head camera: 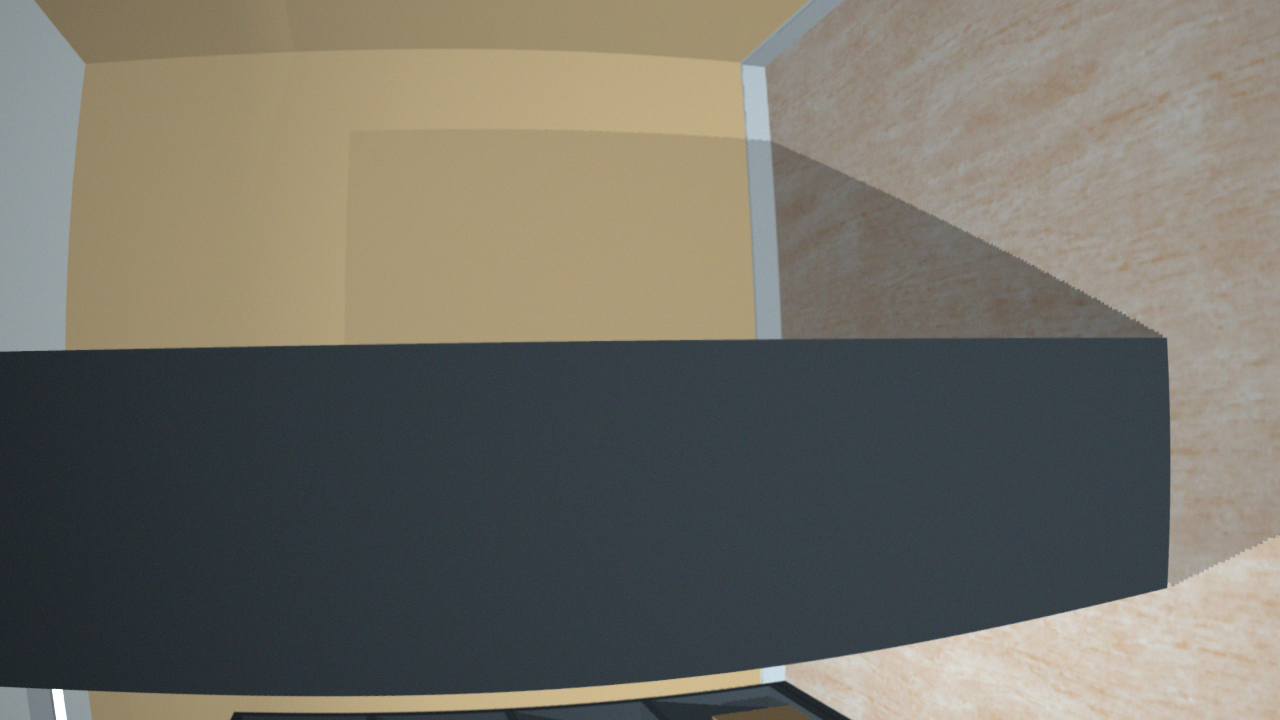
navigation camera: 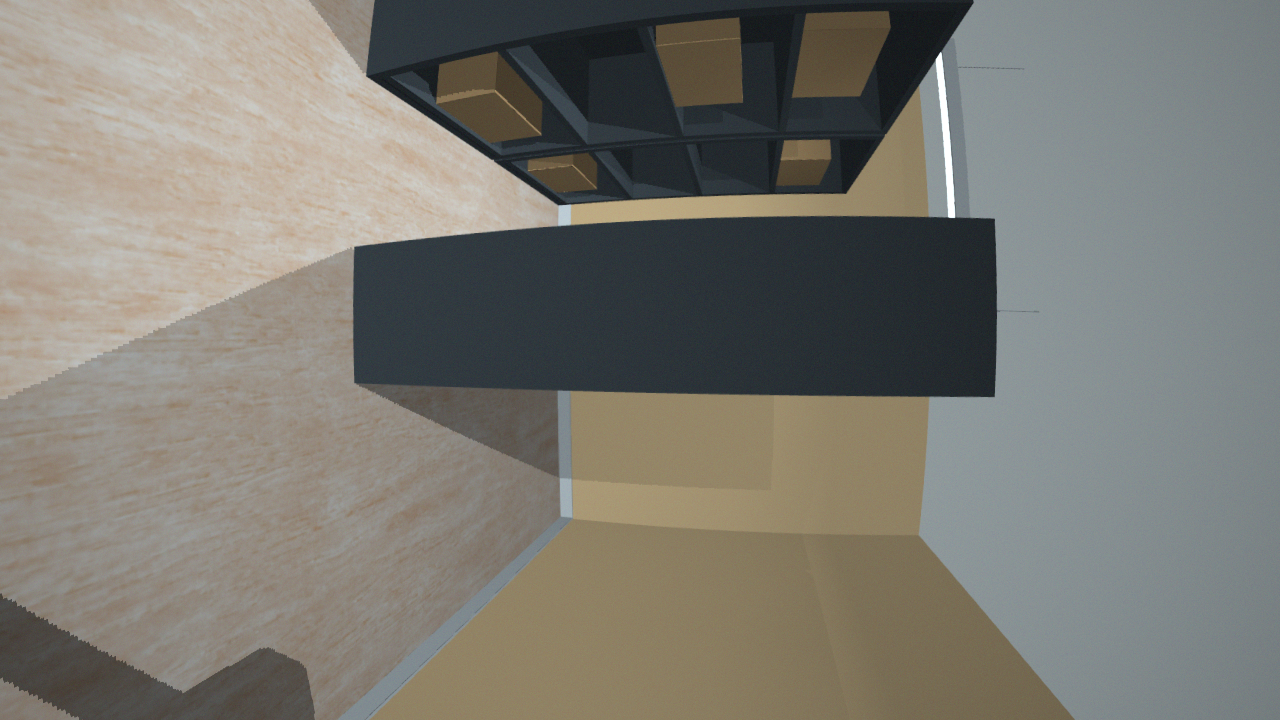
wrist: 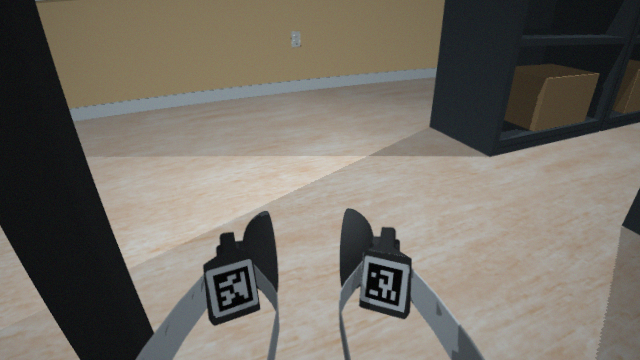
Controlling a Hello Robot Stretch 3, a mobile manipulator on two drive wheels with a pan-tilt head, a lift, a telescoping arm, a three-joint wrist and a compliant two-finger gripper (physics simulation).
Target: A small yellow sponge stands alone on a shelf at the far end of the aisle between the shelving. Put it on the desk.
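Places are measured from the robot's base along level axes (x ahead, y left, z up), in metres.
Pixels of known places: gripper, between the fingertips: (wrist: pixel 308 238).
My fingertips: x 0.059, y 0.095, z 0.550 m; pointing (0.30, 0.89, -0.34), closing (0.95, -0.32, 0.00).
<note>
Behind a point stands the place of what it marks.
My gripper (wrist: pixel 308 238) @(y 0.095, x 0.059, z 0.550 m) is open in the wrist view, with a gap between its two fingertips and floor seen through it. The yellow sponge does not show in these views, and neither does the desk. A dark shelving unit (head camera: pixel 581 510) @(y 0.159, x 1.291, z 1.065 m) (navigation camera: pixel 671 304) @(y 0.175, x 1.291, z 1.061 m) turns a plain side panel to the head and navigation cameras. Another dark shelving unit (navigation camera: pixel 465 35) @(y 1.068, x 1.269, z 0.404 m) with open compartments stands beside it at the top of the navigation view. In the wrist view a dark shelving unit (wrist: pixel 465 75) @(y 1.254, x 1.265, z 0.335 m) stands at the upper right, well beyond the gripper.
Brown boxes (navigation camera: pixel 698 62) (wrist: pixel 565 100) sit in several compartments. A tan wall (head camera: pixel 537 98) @(y -0.953, x 3.186, z 0.815 m) (navigation camera: pixel 671 608) @(y -1.159, x 2.158, z 0.949 m) (wrist: pixel 200 45) @(y 2.562, x 0.112, z 0.405 m) with a pale skirting board (wrist: pixel 200 96) @(y 2.548, x 0.057, z 0.052 m) stands behind. An outlet (wrist: pixel 296 39) @(y 2.575, x 0.818, z 0.398 m) is on it. A black upright (wrist: pixel 55 175) fills the wrist view's left side.
</note>
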